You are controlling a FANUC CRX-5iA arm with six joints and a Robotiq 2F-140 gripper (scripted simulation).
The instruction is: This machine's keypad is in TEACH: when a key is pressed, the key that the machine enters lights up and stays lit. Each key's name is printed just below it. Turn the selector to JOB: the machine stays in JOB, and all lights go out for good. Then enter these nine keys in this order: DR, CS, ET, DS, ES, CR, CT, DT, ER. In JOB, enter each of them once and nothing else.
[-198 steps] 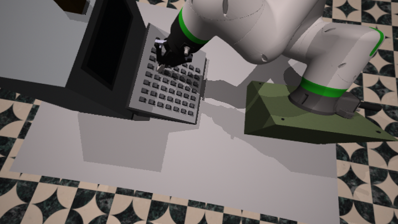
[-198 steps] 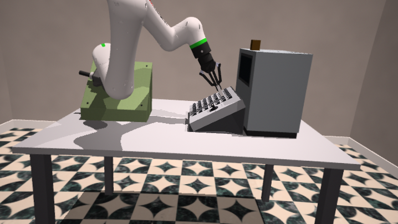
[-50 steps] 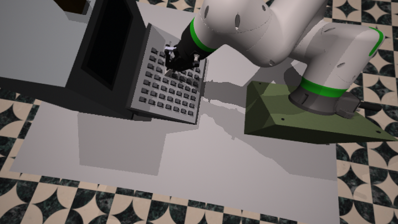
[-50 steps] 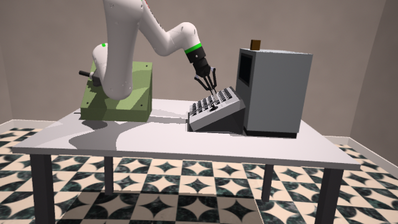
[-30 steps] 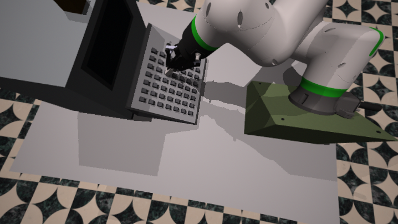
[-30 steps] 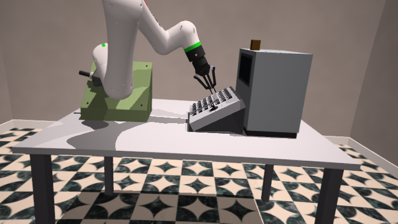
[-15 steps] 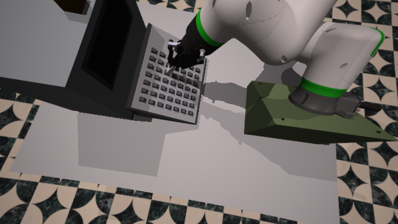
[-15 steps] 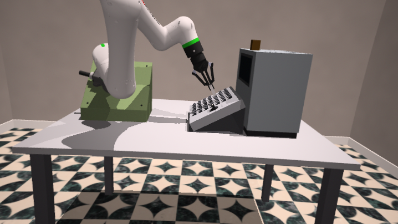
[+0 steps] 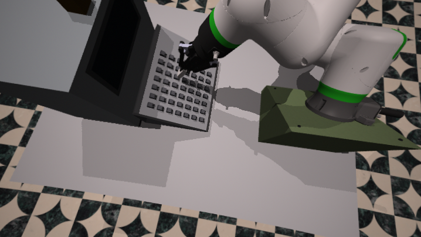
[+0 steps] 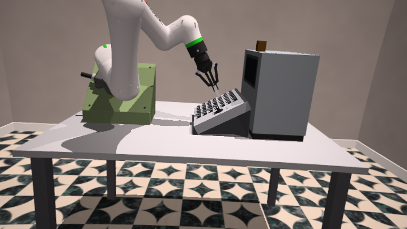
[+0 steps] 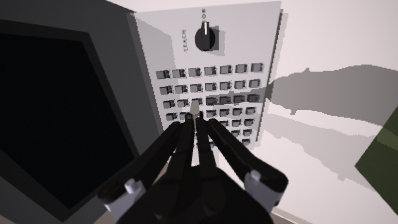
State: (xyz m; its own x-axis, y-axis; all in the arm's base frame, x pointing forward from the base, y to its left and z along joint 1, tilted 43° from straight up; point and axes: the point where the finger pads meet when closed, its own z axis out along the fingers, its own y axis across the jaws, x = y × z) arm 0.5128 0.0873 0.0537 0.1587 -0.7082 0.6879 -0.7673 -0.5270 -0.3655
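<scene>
Right now the key is 3 cm behind my hand, 3 cm to the left of it and 9 cm below it. From my hand the other things lie so: black selector knob: 2 cm ahead, 13 cm to the right, 7 cm below; grey keypad: 3 cm ahead, 1 cm to the right, 11 cm below.
</scene>
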